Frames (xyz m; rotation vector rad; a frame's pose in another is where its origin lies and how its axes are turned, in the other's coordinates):
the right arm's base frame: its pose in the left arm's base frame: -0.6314 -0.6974 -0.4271 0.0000 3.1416 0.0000
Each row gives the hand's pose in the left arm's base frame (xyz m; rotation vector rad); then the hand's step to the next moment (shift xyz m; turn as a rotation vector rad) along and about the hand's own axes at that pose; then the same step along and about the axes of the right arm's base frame.
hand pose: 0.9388 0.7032 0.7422 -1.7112 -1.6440 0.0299
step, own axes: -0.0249 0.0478 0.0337 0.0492 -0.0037 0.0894
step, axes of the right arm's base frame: -0.0195 -0.0002 0.0605 0.0390 0.0857 0.0394
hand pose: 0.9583 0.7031 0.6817 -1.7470 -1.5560 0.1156
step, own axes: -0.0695 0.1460 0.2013 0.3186 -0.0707 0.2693
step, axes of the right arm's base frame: 0.0080 0.0431 0.2545 0.1234 0.4045 0.0131
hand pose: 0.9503 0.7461 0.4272 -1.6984 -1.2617 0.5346
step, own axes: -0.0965 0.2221 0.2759 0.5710 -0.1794 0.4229
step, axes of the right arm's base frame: 0.1373 0.0160 0.3401 0.2016 0.7028 -0.0504
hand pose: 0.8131 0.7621 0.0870 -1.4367 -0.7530 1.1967
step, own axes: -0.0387 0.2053 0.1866 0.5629 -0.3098 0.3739
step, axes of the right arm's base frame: 0.2192 -0.0220 0.1731 0.1376 0.7095 -0.1743
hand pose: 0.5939 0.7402 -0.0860 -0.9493 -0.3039 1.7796
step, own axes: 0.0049 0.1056 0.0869 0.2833 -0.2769 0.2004
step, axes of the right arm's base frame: 0.1350 -0.0203 0.0092 -0.0039 0.4106 -0.1688
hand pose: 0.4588 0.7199 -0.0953 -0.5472 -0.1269 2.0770
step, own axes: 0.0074 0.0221 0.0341 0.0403 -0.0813 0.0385
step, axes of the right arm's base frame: 0.0353 -0.0016 -0.0214 -0.0291 0.0824 -0.0456
